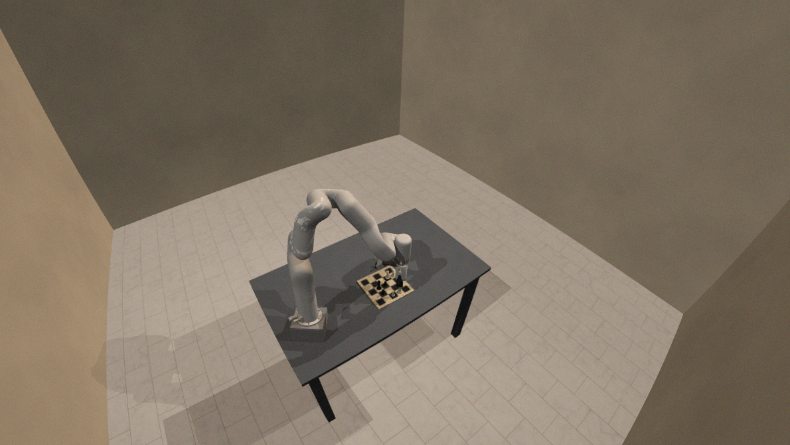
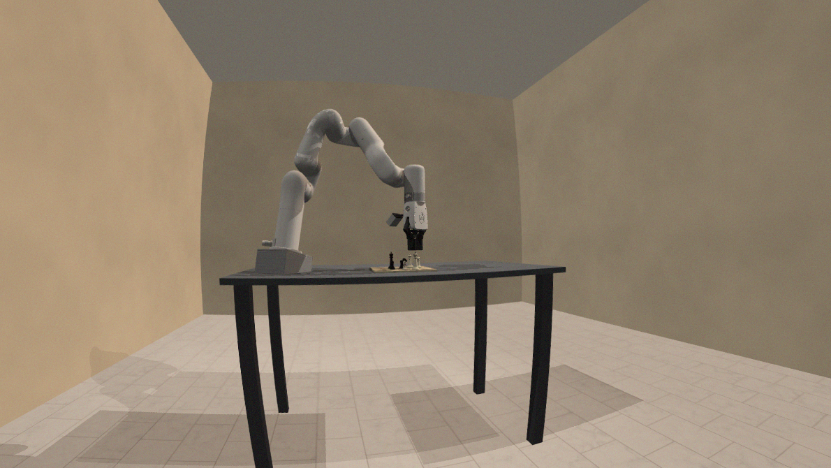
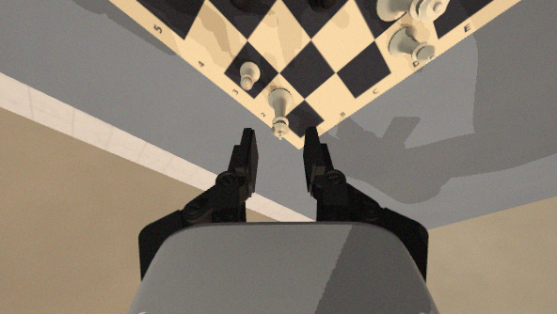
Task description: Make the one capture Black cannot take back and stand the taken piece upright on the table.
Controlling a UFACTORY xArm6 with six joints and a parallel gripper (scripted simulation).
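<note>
Right now the white bishop is 6 cm below my hand. Also, from my hand: chessboard: 3 cm behind, 8 cm to the left, 9 cm below; white pawn: 4 cm behind, 8 cm below.
</note>
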